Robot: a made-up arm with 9 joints. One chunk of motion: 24 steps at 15 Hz.
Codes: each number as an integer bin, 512 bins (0 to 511) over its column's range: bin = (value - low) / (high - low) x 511, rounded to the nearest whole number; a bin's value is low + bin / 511 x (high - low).
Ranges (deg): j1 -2.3..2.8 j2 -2.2..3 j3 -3.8..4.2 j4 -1.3..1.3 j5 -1.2..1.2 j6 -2..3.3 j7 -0.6..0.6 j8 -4.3..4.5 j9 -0.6..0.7
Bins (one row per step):
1: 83 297 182 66 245 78 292 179 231
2: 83 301 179 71 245 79 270 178 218
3: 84 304 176 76 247 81 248 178 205
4: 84 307 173 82 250 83 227 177 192
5: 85 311 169 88 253 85 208 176 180
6: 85 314 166 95 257 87 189 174 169
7: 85 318 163 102 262 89 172 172 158
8: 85 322 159 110 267 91 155 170 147
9: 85 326 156 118 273 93 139 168 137
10: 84 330 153 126 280 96 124 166 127
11: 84 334 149 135 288 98 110 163 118
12: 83 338 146 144 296 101 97 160 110
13: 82 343 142 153 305 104 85 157 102
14: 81 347 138 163 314 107 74 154 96
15: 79 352 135 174 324 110 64 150 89
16: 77 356 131 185 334 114 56 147 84
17: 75 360 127 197 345 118 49 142 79
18: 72 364 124 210 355 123 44 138 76
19: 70 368 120 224 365 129 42 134 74
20: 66 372 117 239 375 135 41 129 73
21: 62 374 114 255 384 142 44 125 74
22: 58 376 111 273 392 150 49 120 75
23: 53 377 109 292 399 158 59 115 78
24: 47 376 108 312 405 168 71 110 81
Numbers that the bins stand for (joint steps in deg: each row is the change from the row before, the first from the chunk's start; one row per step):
1: -1.472 0.822 -0.951 -0.964 -0.049 -1.191 0.086 -1.217 -0.012
2: -1.472 0.863 -0.998 -0.939 -0.049 -1.181 0.034 -1.235 -0.045
3: -1.462 0.894 -1.045 -0.913 -0.040 -1.160 -0.018 -1.235 -0.078
4: -1.462 0.924 -1.092 -0.883 -0.026 -1.139 -0.067 -1.252 -0.112
5: -1.452 0.965 -1.154 -0.852 -0.012 -1.118 -0.112 -1.269 -0.142
6: -1.452 0.995 -1.201 -0.817 0.007 -1.098 -0.156 -1.304 -0.170
7: -1.452 1.036 -1.248 -0.781 0.031 -1.077 -0.196 -1.338 -0.198
8: -1.452 1.077 -1.311 -0.740 0.054 -1.056 -0.236 -1.372 -0.226
9: -1.452 1.117 -1.358 -0.700 0.082 -1.035 -0.274 -1.407 -0.251
10: -1.462 1.158 -1.405 -0.659 0.115 -1.004 -0.309 -1.441 -0.277
11: -1.462 1.199 -1.467 -0.613 0.153 -0.984 -0.342 -1.493 -0.300
12: -1.472 1.240 -1.514 -0.567 0.190 -0.952 -0.372 -1.545 -0.320
13: -1.482 1.290 -1.577 -0.522 0.232 -0.921 -0.400 -1.596 -0.341
14: -1.492 1.331 -1.640 -0.471 0.275 -0.890 -0.426 -1.648 -0.356
15: -1.512 1.382 -1.686 -0.415 0.322 -0.859 -0.450 -1.717 -0.374
16: -1.532 1.423 -1.749 -0.359 0.369 -0.818 -0.468 -1.768 -0.386
17: -1.551 1.463 -1.812 -0.298 0.420 -0.776 -0.485 -1.855 -0.399
18: -1.581 1.504 -1.859 -0.232 0.467 -0.724 -0.497 -1.923 -0.407
19: -1.601 1.545 -1.921 -0.160 0.514 -0.662 -0.501 -1.992 -0.412
20: -1.641 1.586 -1.968 -0.084 0.561 -0.600 -0.504 -2.078 -0.414
21: -1.681 1.606 -2.015 -0.003 0.604 -0.527 -0.497 -2.147 -0.412
22: -1.721 1.626 -2.062 0.089 0.641 -0.444 -0.485 -2.233 -0.409
23: -1.771 1.636 -2.094 0.186 0.674 -0.361 -0.461 -2.320 -0.402
24: -1.831 1.626 -2.109 0.287 0.702 -0.258 -0.433 -2.406 -0.394

